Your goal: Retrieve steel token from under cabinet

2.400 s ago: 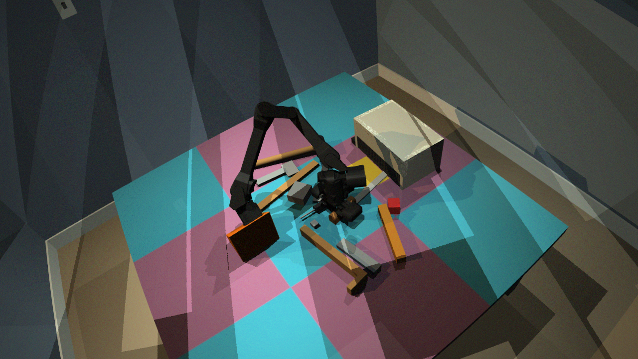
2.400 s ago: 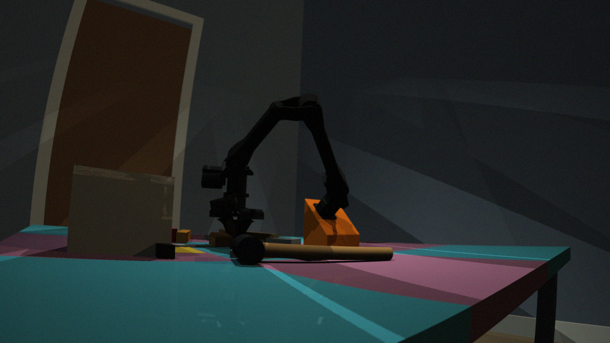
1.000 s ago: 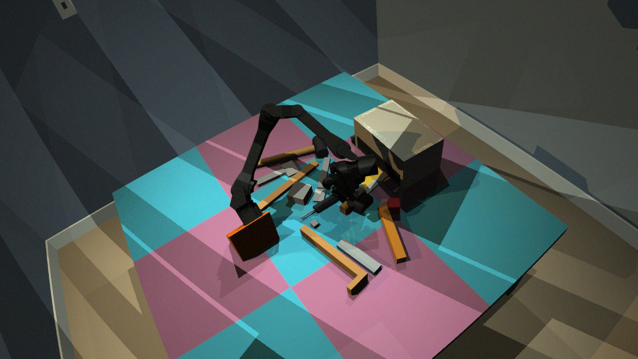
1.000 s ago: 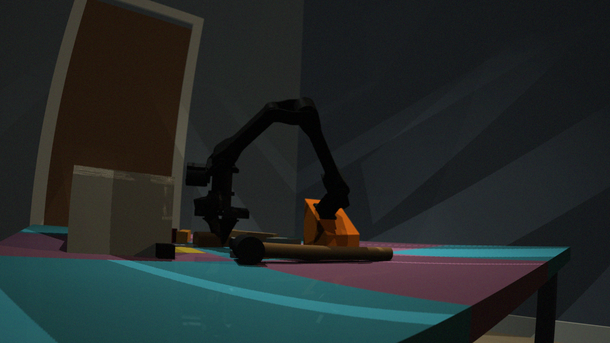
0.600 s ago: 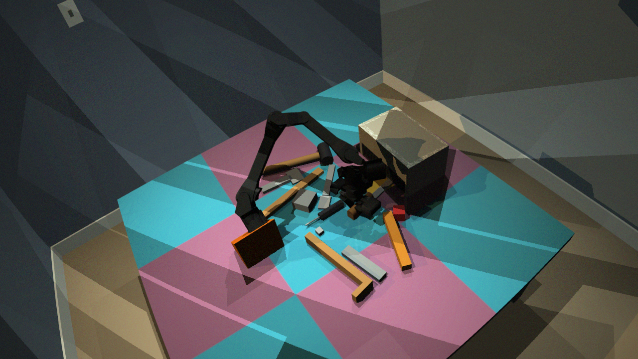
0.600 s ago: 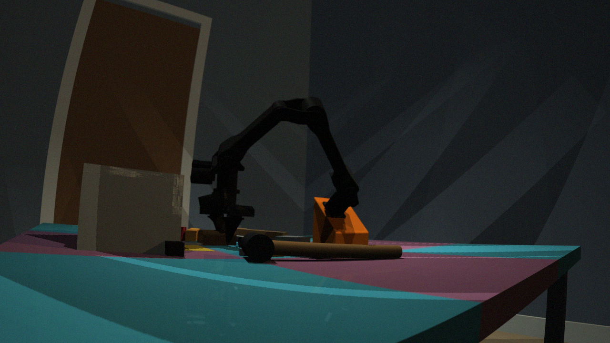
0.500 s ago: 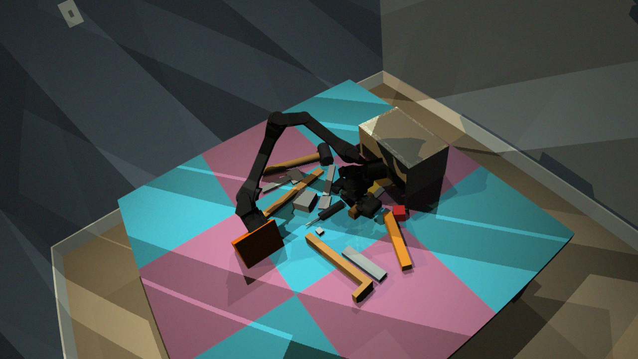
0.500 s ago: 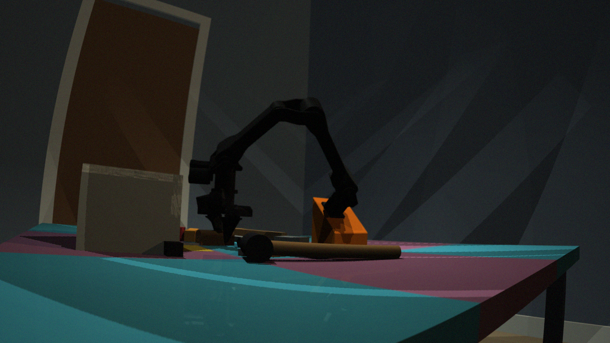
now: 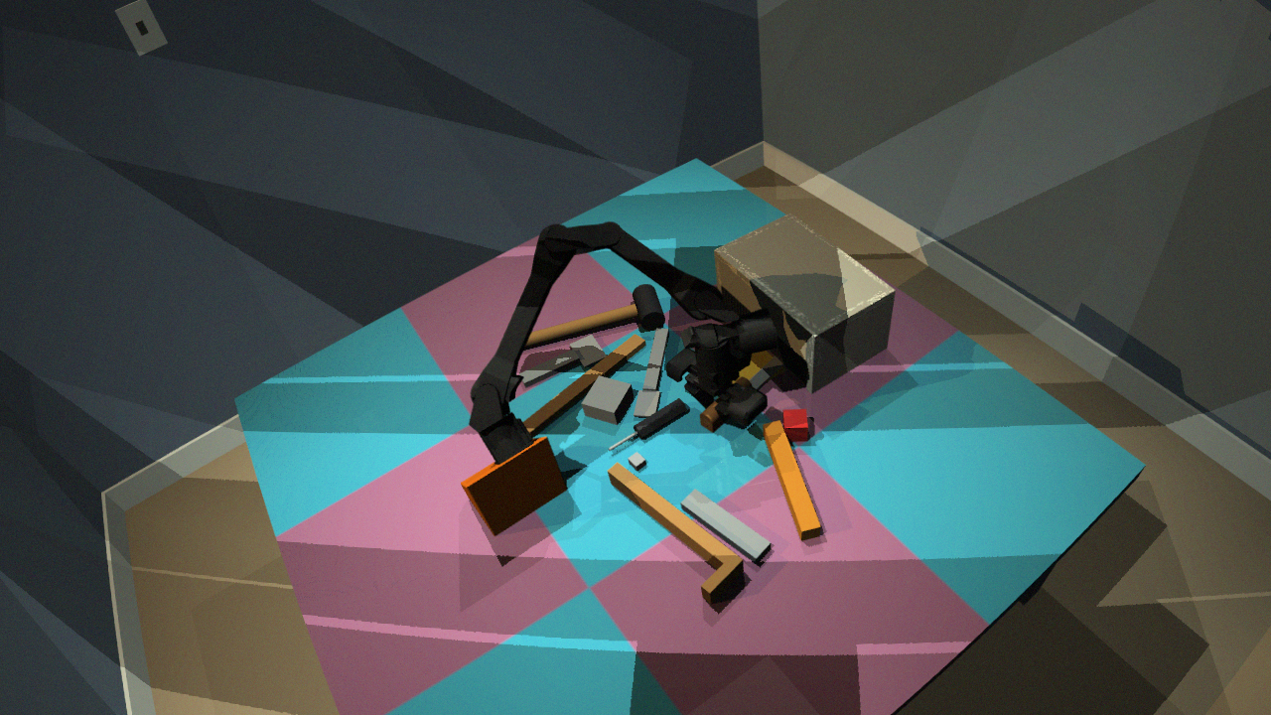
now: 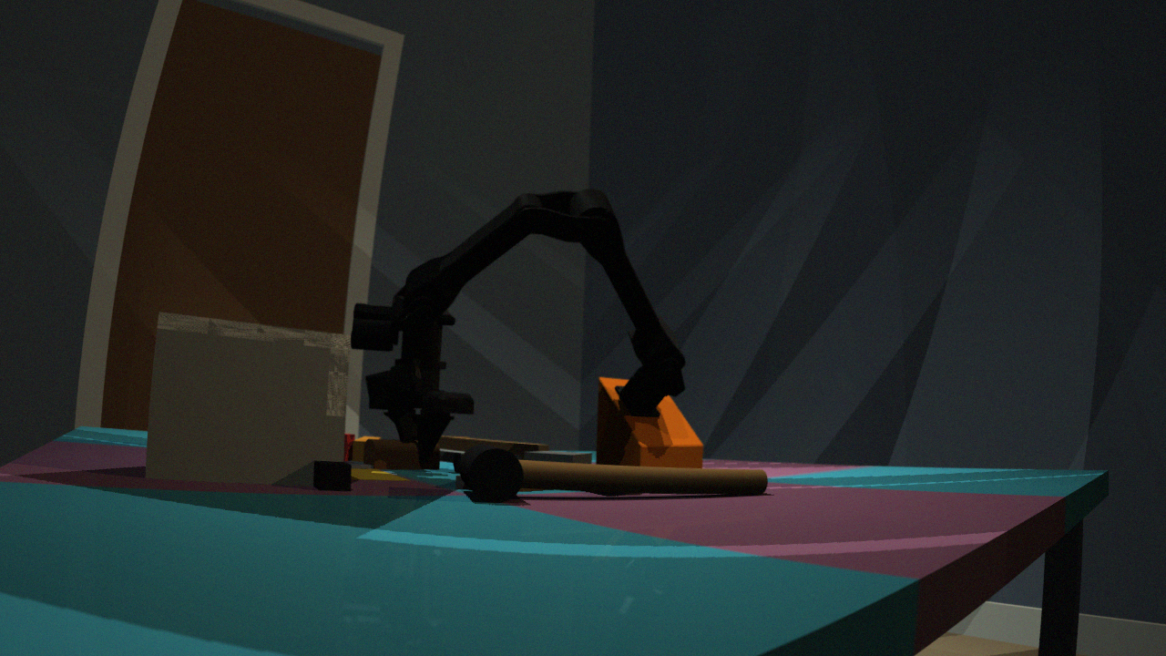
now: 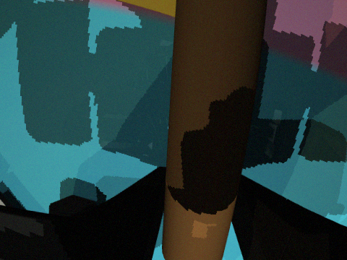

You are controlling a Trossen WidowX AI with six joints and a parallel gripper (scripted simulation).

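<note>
Now: the small grey cube 170 mm behind my gripper tip and 20 mm to the left of it. Also, from my gripper tip: orange bar 190 mm to the right, 10 mm above; screwdriver 120 mm behind, 60 mm to the left; red cube 120 mm to the right, 80 mm ahead, 10 mm above.
</note>
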